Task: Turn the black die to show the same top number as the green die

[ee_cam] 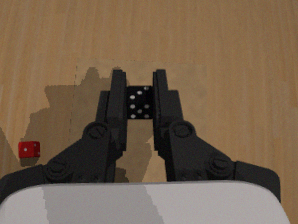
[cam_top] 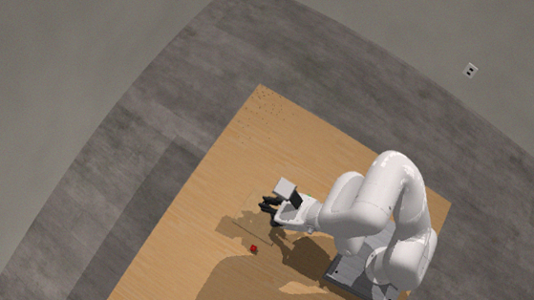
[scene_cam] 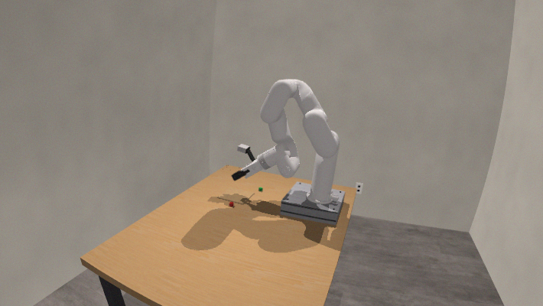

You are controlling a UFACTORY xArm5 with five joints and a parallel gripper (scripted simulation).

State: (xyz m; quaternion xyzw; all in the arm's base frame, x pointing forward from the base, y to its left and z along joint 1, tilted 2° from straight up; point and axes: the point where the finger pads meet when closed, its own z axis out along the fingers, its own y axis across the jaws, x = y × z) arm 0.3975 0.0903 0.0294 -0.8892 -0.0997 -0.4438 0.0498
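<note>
The tan mat is 110 mm below my hand. The rest, counted from my hand: red die (110 mm to the left, 100 mm below, 50 mm behind); then black die (10 mm below, 10 mm ahead); then green die (130 mm to the right, 100 mm below, 60 mm behind).
</note>
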